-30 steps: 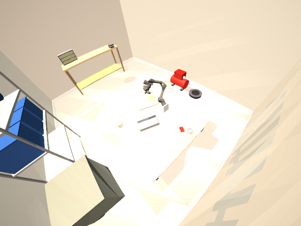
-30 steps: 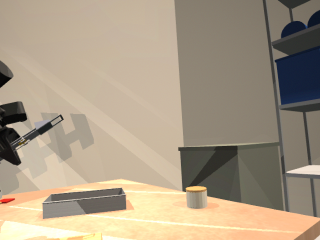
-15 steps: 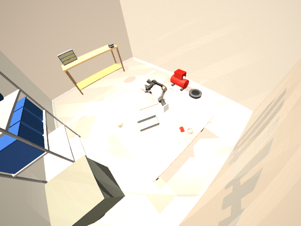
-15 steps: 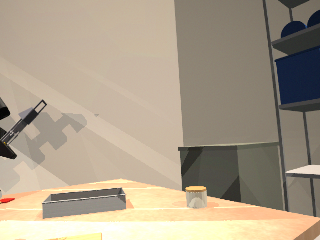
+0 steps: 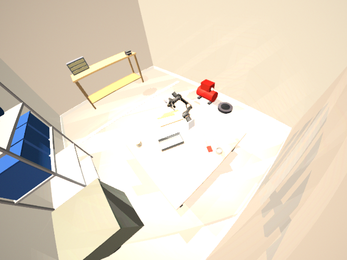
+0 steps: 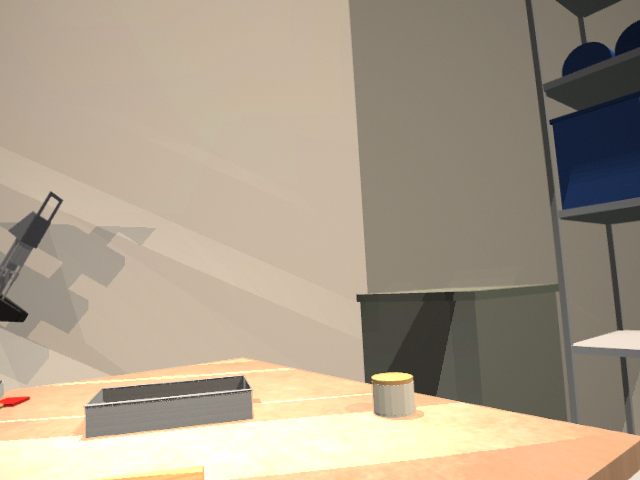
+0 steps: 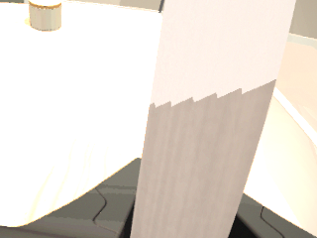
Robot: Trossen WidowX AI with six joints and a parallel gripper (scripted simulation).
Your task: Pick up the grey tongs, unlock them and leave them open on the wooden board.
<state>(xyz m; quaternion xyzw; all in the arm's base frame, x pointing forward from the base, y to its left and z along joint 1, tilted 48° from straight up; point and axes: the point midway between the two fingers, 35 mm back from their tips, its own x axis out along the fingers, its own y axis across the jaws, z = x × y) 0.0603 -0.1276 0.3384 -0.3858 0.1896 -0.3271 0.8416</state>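
Right now the wooden board is 23 cm below my gripper tip. Also, from my gripper tip: wooden lid (62 cm ahead, 2 cm to the left, 20 cm below); grey roasting tin (31 cm ahead, 35 cm to the left, 20 cm below).
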